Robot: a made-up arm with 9 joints.
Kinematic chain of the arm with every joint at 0, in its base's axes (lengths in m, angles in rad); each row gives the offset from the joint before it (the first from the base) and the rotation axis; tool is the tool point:
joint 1: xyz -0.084 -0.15 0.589 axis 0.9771 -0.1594 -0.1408
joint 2: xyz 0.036 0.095 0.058 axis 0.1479 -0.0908 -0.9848
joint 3: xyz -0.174 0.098 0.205 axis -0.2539 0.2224 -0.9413
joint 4: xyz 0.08 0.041 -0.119 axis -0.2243 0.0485 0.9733
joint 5: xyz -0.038 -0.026 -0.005 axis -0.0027 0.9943 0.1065
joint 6: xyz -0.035 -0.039 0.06 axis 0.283 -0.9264 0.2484
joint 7: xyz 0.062 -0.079 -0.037 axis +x
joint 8: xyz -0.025 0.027 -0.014 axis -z
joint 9: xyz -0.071 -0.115 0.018 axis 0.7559 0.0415 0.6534
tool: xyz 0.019 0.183 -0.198
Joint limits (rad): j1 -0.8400..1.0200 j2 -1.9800..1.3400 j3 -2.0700..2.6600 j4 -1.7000..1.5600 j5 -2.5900..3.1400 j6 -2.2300..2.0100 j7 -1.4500..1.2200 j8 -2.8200..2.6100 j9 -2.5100..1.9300
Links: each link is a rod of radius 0.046 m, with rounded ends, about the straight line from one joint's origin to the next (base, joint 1, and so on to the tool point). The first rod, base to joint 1, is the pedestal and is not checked.
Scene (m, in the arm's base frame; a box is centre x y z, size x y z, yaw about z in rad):
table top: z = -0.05
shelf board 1: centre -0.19 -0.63 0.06 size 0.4 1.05 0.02 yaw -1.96
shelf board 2: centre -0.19 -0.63 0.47 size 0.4 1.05 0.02 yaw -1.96
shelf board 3: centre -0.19 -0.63 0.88 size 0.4 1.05 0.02 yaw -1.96
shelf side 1: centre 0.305 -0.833 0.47 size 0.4 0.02 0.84 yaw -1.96
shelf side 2: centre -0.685 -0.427 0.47 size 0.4 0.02 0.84 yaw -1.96
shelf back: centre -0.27 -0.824 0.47 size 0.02 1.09 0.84 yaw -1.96
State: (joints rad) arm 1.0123 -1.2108 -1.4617 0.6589 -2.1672 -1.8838 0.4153 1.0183 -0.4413
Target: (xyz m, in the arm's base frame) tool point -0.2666 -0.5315 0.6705
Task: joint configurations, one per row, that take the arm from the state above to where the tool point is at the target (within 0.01 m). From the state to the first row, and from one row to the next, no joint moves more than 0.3 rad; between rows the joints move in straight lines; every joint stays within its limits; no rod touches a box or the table.
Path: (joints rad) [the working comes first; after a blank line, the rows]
Joints at the target: 0.5011 -1.9746 -1.8737 0.7557 -2.4573 -1.6891 0.7515 1.0018 -0.1258
Straight joint move there: touches shelf board 2.

1: 0.8075 -1.3220 -1.4333 0.6568 -2.2773 -1.8148 0.5295 1.1700 -0.3176
2: 0.6026 -1.4331 -1.4050 0.6548 -2.3873 -1.7459 0.6437 1.3217 -0.1940
3: 0.5519 -1.7039 -1.6393 0.7052 -2.4223 -1.7175 0.6976 1.1618 -0.1599
4: 0.5011 -1.9746 -1.8737 0.7557 -2.4573 -1.6891 0.7515 1.0018 -0.1258

